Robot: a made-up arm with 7 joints. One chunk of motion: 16 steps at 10 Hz.
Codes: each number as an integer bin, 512 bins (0 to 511) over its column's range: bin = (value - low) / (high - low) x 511, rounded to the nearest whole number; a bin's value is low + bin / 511 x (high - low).
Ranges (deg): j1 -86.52..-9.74 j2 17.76..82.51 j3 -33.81..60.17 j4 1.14..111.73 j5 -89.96..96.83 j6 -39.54..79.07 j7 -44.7..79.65
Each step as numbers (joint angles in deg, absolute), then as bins.
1 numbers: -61.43 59.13 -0.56 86.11 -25.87 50.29 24.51
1 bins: 167 326 181 393 175 387 284
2 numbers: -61.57 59.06 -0.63 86.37 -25.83 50.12 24.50
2 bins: 166 326 180 394 175 386 284
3 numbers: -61.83 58.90 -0.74 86.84 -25.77 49.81 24.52
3 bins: 164 325 180 396 176 385 284
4 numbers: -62.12 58.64 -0.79 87.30 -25.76 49.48 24.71
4 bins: 162 323 180 398 176 384 285
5 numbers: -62.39 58.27 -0.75 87.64 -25.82 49.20 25.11
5 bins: 161 320 180 400 175 382 287
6 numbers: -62.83 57.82 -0.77 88.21 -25.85 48.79 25.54
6 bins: 158 316 180 402 175 381 289
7 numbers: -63.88 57.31 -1.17 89.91 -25.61 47.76 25.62
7 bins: 151 312 177 410 176 376 289
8 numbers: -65.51 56.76 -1.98 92.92 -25.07 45.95 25.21
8 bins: 140 308 173 424 178 368 287
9 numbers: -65.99 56.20 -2.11 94.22 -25.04 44.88 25.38
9 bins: 137 303 172 430 178 364 288
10 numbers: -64.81 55.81 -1.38 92.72 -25.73 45.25 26.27
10 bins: 144 300 176 423 176 365 292
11 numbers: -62.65 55.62 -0.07 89.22 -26.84 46.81 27.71
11 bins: 159 299 183 407 173 372 298
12 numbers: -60.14 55.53 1.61 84.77 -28.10 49.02 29.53
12 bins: 176 298 193 386 169 382 305
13 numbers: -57.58 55.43 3.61 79.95 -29.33 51.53 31.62
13 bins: 193 297 203 364 166 392 314
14 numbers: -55.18 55.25 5.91 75.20 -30.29 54.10 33.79
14 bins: 209 296 216 342 163 403 323
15 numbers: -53.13 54.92 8.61 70.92 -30.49 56.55 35.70
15 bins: 222 293 231 322 163 414 330
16 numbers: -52.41 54.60 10.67 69.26 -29.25 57.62 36.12
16 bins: 227 291 242 315 166 419 332
